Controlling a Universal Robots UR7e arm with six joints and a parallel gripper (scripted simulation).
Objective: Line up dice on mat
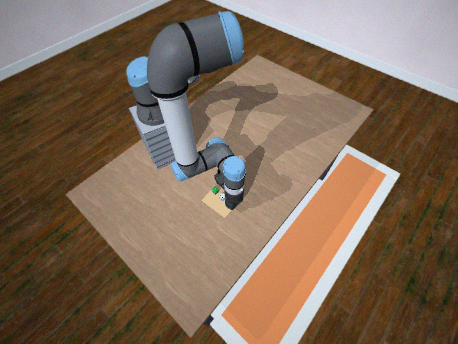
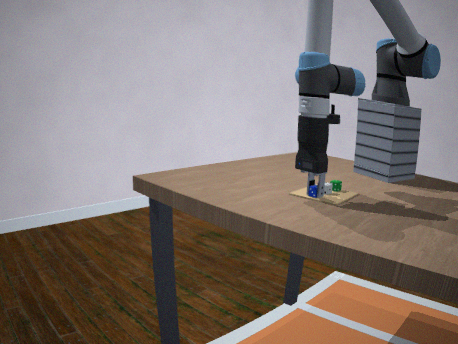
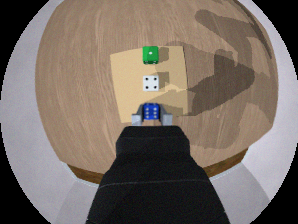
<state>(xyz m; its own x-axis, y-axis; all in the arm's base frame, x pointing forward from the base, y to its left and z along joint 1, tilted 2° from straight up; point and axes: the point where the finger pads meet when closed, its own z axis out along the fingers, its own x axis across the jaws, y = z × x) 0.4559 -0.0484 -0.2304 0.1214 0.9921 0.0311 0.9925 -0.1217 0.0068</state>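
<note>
The blue die is 10 mm below my hand. From my hand the other things lie so: tan mat: 50 mm behind, 10 mm to the left, 20 mm below; then green die: 100 mm behind, 10 mm to the left, 10 mm below; then white die: 50 mm behind, 10 mm to the left, 10 mm below.
</note>
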